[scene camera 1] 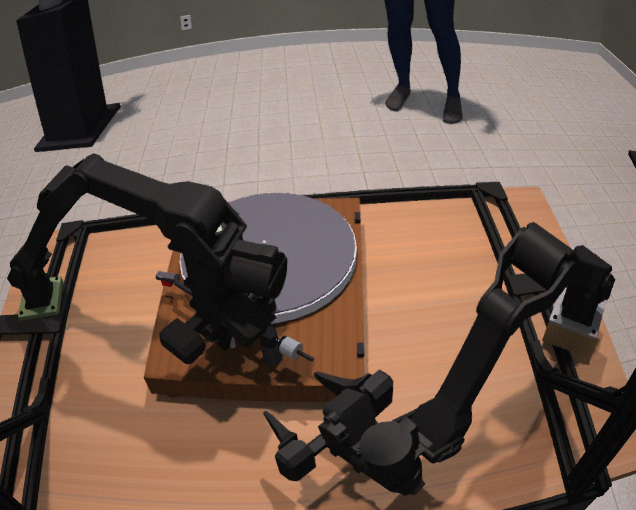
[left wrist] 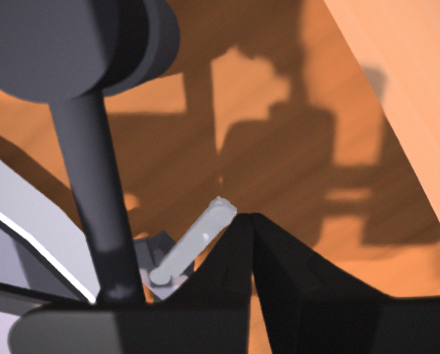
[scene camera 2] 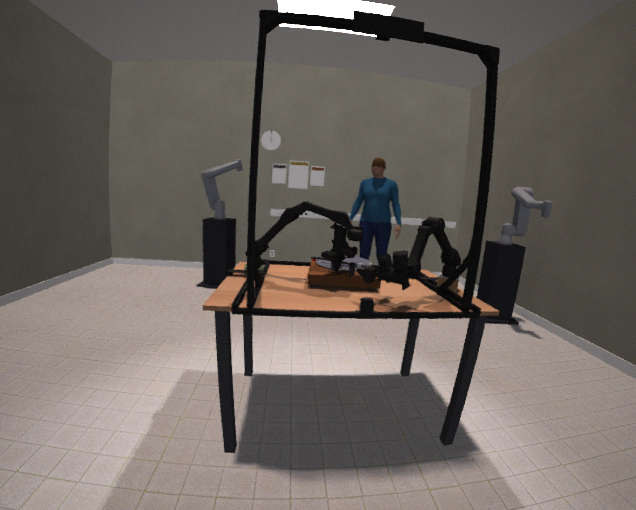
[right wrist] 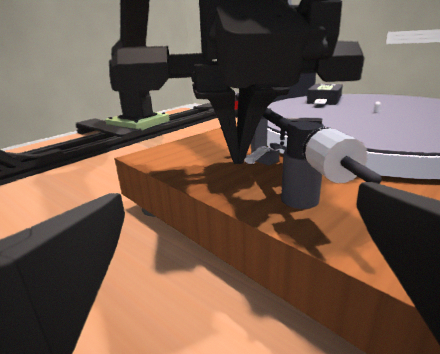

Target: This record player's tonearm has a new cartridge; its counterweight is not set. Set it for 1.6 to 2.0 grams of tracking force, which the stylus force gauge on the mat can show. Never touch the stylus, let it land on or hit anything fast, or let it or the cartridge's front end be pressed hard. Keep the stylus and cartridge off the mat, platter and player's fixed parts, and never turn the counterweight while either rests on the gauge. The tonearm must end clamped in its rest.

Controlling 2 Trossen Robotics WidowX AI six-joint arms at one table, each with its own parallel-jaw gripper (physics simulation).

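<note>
The record player's wooden base carries the grey platter. The white counterweight sits behind the dark pivot post. The tonearm tube runs past the rest; clamping is unclear. The headshell, with a red cartridge, is beside the platter. My left gripper is shut and empty, its tips beside the rest's light grey lever. My right gripper is open, in front of the player. The gauge is on the mat; its reading is illegible.
The left arm reaches over the player and hides part of the platter and tonearm in scene camera 1's view. A black frame borders the wooden table. The counterweight's shaft end appears close to my right finger in the right wrist view.
</note>
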